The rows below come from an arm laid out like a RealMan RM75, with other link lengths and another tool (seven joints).
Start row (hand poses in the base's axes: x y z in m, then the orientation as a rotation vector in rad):
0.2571 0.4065 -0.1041 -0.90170 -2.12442 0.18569
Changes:
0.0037 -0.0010 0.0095 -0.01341 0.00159 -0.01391
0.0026 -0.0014 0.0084 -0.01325 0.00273 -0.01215
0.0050 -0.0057 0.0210 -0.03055 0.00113 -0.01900
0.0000 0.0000 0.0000 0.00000 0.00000 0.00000
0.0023 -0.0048 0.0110 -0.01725 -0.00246 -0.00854
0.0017 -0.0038 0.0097 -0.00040 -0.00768 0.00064
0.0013 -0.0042 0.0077 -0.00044 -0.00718 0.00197
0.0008 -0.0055 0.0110 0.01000 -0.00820 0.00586
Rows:
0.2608 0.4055 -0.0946 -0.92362 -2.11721 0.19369
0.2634 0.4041 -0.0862 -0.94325 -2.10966 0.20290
0.2684 0.3984 -0.0652 -0.98053 -2.10111 0.22650
0.2684 0.3984 -0.0652 -0.98053 -2.10111 0.22650
0.2707 0.3936 -0.0542 -1.00023 -2.10001 0.23958
0.2724 0.3898 -0.0445 -1.00221 -2.10732 0.23684
0.2737 0.3856 -0.0368 -1.00268 -2.11491 0.23502
0.2745 0.3801 -0.0258 -0.99332 -2.12470 0.22338

